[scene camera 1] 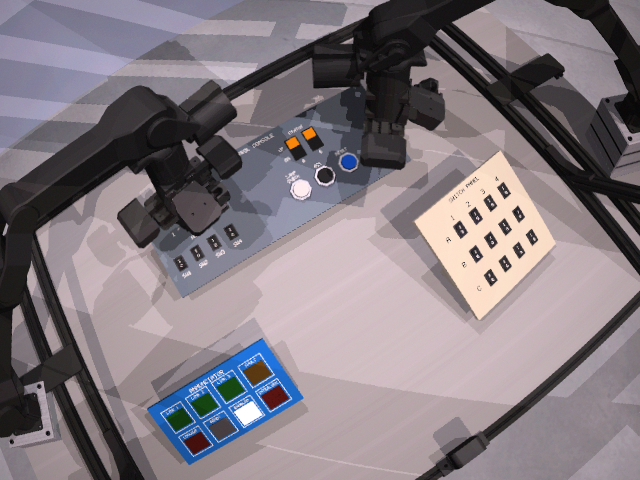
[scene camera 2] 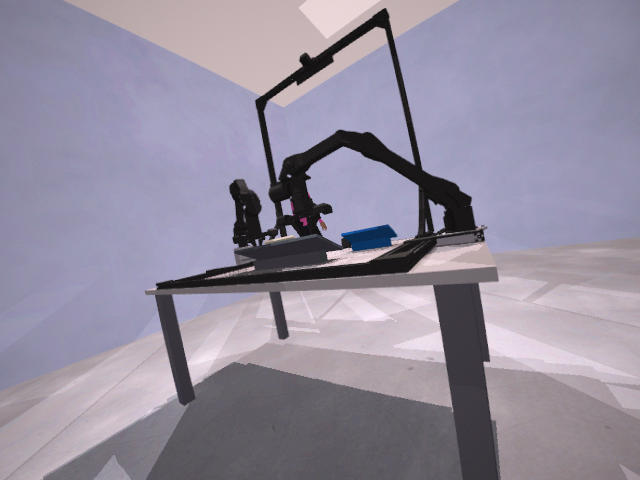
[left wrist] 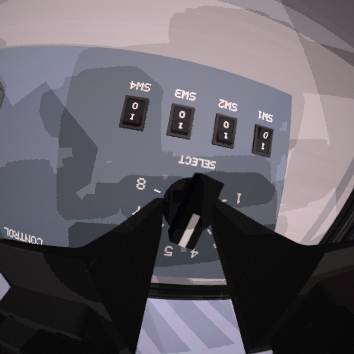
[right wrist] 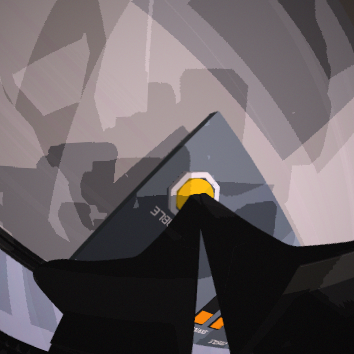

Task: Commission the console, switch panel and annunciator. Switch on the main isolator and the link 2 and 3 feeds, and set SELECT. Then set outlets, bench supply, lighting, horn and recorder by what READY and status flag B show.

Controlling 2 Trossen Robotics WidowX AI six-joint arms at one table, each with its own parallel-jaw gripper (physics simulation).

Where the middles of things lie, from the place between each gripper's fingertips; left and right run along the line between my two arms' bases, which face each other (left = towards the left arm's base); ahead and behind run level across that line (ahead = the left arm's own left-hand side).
Labels:
I see the black SELECT knob (left wrist: 187, 203) 310 mm to the left of my right hand and 30 mm above it.
I see my left gripper right at the black SELECT knob.

